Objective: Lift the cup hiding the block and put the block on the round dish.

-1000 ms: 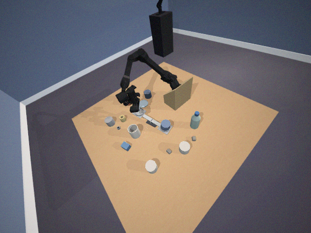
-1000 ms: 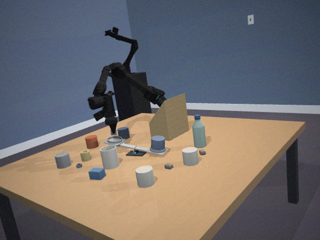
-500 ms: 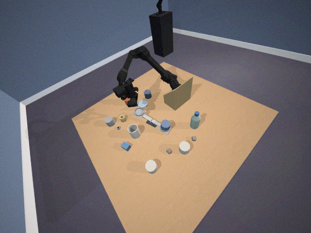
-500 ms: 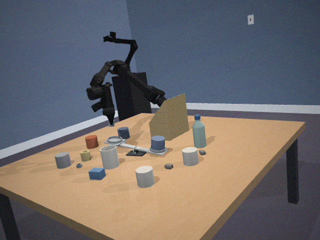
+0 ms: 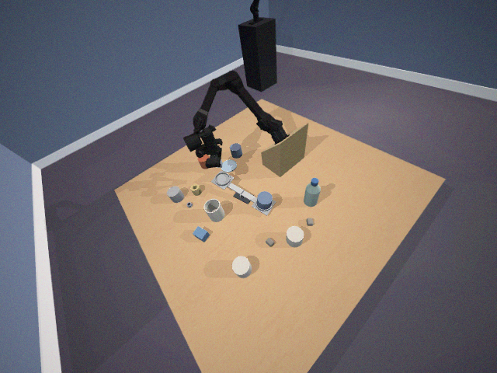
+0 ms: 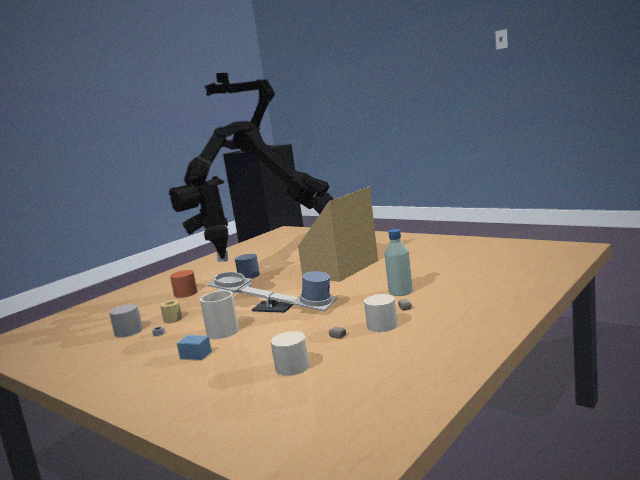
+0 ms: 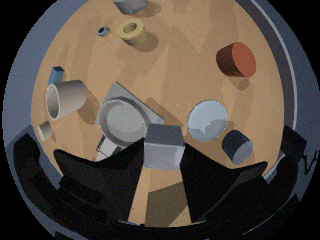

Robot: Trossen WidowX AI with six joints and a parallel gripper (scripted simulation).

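My gripper tip is 13 cm above the round pale-blue dish, 8 cm past it and 7 cm to the left of it. The rest, counted from my gripper tip: yellow ring (17 cm ahead, 11 cm below, 5 cm to the right); grey block (1 cm above); orange cylinder (18 cm to the right, 9 cm below).
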